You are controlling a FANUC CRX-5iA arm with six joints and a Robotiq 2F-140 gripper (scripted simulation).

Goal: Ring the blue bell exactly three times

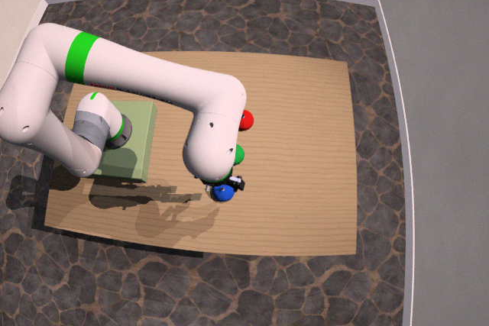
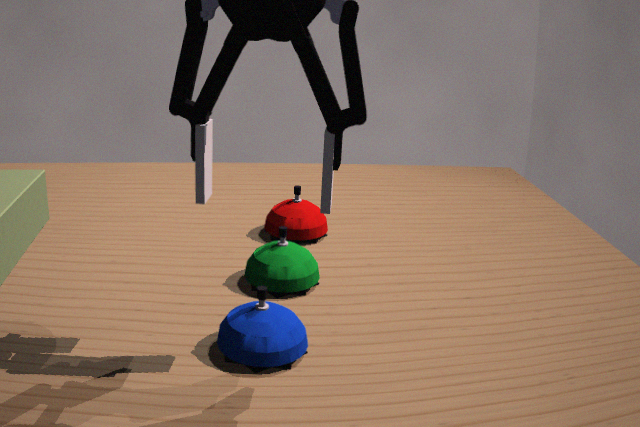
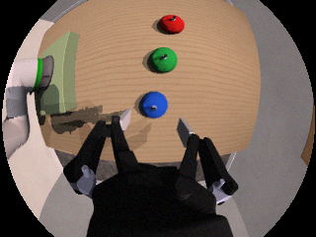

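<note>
My gripper is now 13 cm above the blue bell. From my hand the other things lie so: red bell: 12 cm ahead, 27 cm to the left, 13 cm below; green bell: 6 cm ahead, 13 cm to the left, 13 cm below.
</note>
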